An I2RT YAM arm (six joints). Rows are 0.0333 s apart.
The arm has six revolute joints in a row. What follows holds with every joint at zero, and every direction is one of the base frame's. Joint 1 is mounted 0.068 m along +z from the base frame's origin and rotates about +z. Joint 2 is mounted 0.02 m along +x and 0.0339 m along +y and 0.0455 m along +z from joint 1 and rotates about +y. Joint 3 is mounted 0.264 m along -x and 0.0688 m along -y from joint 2 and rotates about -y. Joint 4 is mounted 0.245 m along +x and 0.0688 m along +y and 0.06 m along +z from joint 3 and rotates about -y. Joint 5 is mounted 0.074 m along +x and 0.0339 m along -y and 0.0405 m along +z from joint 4 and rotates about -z. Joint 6 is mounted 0.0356 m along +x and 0.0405 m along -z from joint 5 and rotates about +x. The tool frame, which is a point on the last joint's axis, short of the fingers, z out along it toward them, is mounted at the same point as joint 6; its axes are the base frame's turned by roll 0, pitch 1.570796 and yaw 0 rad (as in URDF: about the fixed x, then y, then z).
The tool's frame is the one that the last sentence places.
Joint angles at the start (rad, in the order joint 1, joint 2, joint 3, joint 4, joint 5, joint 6):
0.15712 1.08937 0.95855 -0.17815 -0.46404 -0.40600
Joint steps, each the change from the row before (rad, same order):
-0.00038 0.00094 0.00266 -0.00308 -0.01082 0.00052
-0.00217 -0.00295 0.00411 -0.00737 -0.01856 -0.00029
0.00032 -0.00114 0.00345 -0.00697 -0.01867 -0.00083
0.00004 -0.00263 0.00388 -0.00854 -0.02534 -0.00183
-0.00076 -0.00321 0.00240 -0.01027 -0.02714 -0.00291
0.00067 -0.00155 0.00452 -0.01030 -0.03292 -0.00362
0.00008 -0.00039 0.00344 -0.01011 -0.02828 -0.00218
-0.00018 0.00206 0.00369 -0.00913 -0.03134 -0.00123
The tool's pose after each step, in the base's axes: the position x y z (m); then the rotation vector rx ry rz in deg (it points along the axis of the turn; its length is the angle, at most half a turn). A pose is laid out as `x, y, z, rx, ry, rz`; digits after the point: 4 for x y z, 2 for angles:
0.2437, 0.0550, 0.3433, -46.78, 95.41, 15.66
0.2425, 0.0549, 0.3448, -47.31, 95.06, 16.55
0.2416, 0.0554, 0.3456, -48.00, 94.74, 17.57
0.2402, 0.0560, 0.3469, -48.93, 94.22, 18.89
0.2386, 0.0564, 0.3476, -49.93, 93.78, 20.28
0.2371, 0.0573, 0.3487, -51.20, 93.10, 22.00
0.2360, 0.0580, 0.3492, -52.22, 92.67, 23.56
0.2354, 0.0587, 0.3493, -53.26, 92.25, 25.35

